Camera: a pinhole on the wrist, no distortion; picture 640 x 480 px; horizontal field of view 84.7 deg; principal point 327.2 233.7 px. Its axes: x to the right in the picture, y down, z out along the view. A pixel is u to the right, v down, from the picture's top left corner.
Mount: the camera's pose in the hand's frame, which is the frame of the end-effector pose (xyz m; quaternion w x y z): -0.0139 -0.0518 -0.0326 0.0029 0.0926 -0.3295 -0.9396
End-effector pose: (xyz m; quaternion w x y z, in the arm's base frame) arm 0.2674 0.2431 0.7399 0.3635 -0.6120 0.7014 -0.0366
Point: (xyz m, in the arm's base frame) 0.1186 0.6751 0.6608
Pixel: 573 124
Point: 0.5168 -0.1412 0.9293
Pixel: behind the camera
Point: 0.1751 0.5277 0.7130
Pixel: 585 120
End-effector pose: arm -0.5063 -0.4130 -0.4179 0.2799 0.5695 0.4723 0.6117
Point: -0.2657 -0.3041 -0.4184
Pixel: 163 425
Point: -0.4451 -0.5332 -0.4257
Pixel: 564 131
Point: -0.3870 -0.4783 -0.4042
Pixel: 386 223
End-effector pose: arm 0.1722 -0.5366 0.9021 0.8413 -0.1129 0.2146 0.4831
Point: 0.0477 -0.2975 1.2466
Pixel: 278 252
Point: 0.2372 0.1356 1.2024
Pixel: 8 275
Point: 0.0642 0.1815 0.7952
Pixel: outside the picture
